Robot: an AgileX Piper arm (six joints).
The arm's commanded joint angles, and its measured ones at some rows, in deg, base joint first. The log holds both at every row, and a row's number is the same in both.
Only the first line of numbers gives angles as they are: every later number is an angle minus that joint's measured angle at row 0.
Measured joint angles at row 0:
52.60, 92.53, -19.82, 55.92, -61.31, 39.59
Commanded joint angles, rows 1 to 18:
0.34, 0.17, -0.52, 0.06, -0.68, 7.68
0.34, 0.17, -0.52, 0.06, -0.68, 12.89
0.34, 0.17, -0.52, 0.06, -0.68, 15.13
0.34, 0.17, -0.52, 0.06, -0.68, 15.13
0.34, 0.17, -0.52, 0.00, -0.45, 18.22
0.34, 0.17, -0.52, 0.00, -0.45, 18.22
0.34, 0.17, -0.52, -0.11, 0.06, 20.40
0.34, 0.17, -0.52, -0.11, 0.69, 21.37
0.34, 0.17, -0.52, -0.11, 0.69, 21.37
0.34, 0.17, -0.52, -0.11, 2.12, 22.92
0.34, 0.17, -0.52, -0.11, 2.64, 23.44
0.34, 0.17, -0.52, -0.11, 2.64, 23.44
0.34, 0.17, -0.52, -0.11, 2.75, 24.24
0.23, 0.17, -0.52, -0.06, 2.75, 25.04
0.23, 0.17, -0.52, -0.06, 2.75, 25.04
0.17, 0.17, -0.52, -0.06, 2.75, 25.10
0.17, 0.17, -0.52, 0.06, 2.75, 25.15
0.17, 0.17, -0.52, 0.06, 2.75, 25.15
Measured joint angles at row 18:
0.00, 0.00, 0.00, 0.00, 2.12, 24.81
